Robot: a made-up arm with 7 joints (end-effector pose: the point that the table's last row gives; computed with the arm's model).
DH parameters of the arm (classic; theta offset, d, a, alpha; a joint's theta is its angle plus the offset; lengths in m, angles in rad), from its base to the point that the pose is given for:
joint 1: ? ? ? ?
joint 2: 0 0 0 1.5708
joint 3: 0 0.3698 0.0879 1.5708
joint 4: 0 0 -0.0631 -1.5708
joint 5: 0 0.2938 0 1.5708
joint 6: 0 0 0.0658 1.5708
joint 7: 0 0 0 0
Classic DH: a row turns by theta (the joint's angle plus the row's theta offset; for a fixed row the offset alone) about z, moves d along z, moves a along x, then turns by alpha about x.
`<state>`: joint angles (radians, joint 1 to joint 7).
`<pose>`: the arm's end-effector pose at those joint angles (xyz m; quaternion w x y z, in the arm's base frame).
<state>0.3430 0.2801 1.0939 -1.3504 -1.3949 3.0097 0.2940</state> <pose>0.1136 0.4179 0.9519 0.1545 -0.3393 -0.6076 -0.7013</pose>
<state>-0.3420 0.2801 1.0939 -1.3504 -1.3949 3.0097 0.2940</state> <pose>0.3524 0.2517 0.9519 0.0900 0.5236 0.4584 0.7125</pose>
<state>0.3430 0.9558 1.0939 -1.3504 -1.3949 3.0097 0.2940</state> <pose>0.3322 0.4959 0.6965 0.2976 -0.5562 -0.6032 -0.4881</pose>
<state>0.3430 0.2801 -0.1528 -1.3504 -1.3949 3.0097 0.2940</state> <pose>0.4668 0.1748 0.8798 0.3525 0.6017 0.4180 0.5822</pose>
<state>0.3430 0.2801 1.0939 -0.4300 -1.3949 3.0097 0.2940</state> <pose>0.1314 0.2162 1.1406 0.1672 -0.2593 -0.2188 -0.9257</pose>
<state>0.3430 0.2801 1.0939 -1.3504 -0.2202 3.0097 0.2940</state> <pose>0.1735 0.4041 0.9901 0.5247 -0.6202 -0.3716 -0.4494</pose>
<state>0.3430 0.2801 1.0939 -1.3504 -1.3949 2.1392 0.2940</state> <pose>0.1486 0.4602 0.9437 0.1465 0.6095 0.5276 0.5733</pose>
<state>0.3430 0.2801 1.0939 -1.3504 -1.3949 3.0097 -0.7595</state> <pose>0.1136 0.4179 0.9519 0.2190 -0.0122 0.6958 0.6839</pose>
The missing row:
joint 1: 0 0.4939 0 -1.5708
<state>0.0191 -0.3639 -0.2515 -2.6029 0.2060 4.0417 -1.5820</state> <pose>0.1953 -0.0792 0.7975 0.5871 0.5681 0.2852 0.5012</pose>
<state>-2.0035 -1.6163 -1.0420 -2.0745 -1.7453 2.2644 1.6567</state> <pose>-0.1970 0.3811 0.7280 0.4987 -0.5524 -0.5998 0.2939</pose>
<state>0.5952 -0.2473 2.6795 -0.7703 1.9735 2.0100 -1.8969</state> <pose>-0.4247 -0.1001 1.0714 0.7877 0.4867 -0.2131 0.3118</pose>
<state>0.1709 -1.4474 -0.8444 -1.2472 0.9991 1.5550 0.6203</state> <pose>-0.4465 -0.3867 0.8310 0.7335 -0.4065 0.0543 -0.5421</pose>
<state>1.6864 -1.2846 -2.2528 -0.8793 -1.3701 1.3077 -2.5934</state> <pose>0.3185 -0.6466 0.4665 0.2910 -0.5739 -0.7374 0.2052</pose>
